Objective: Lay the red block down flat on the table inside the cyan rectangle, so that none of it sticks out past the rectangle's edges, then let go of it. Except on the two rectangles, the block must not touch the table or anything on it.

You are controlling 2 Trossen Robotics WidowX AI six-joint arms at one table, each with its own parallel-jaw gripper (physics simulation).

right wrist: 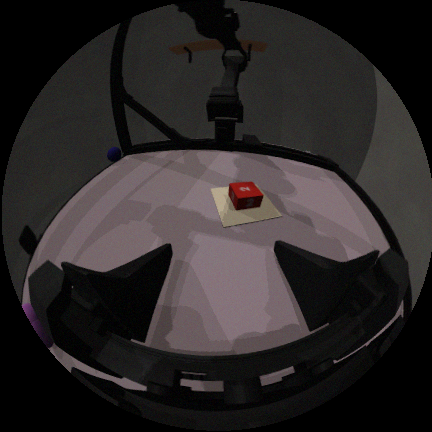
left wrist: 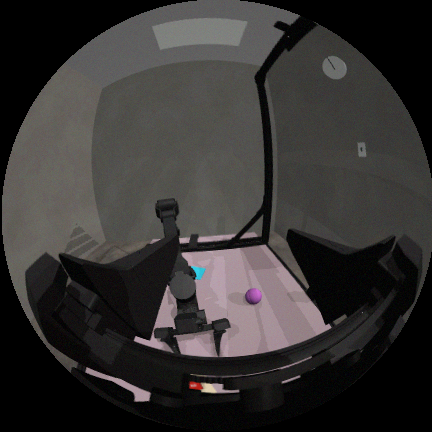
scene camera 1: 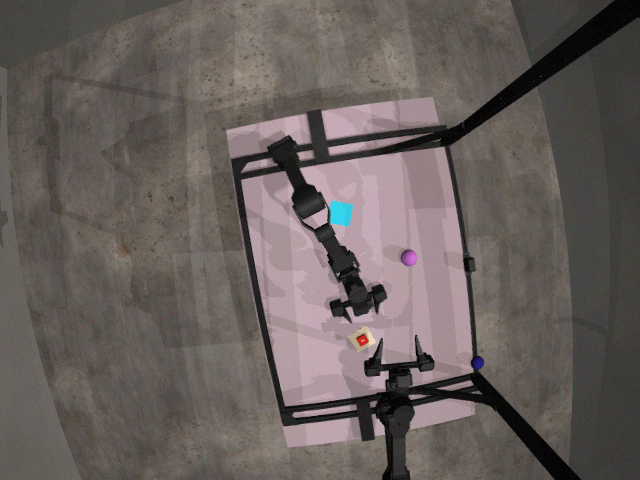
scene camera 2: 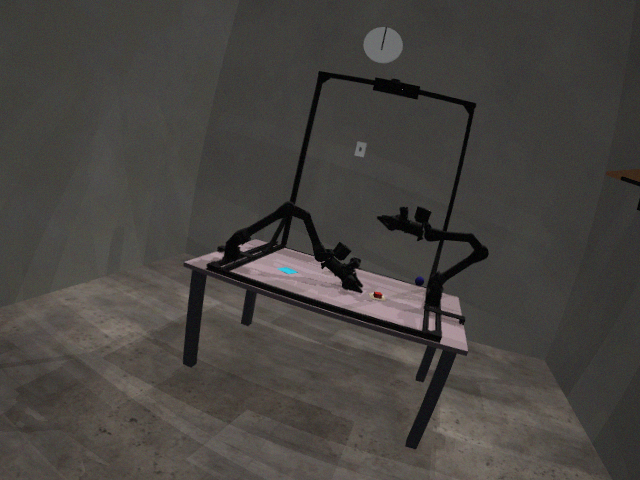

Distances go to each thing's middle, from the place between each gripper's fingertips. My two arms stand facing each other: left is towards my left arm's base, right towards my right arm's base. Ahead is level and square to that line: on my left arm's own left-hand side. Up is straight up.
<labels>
Right now the tan rectangle (right wrist: pixel 228 215) is 3 cm ahead of my right hand, 7 cm to the left of it and 1 cm below it.
My left gripper is now 34 cm above the tan rectangle, 11 cm short of it and 7 cm to the right of it.
</labels>
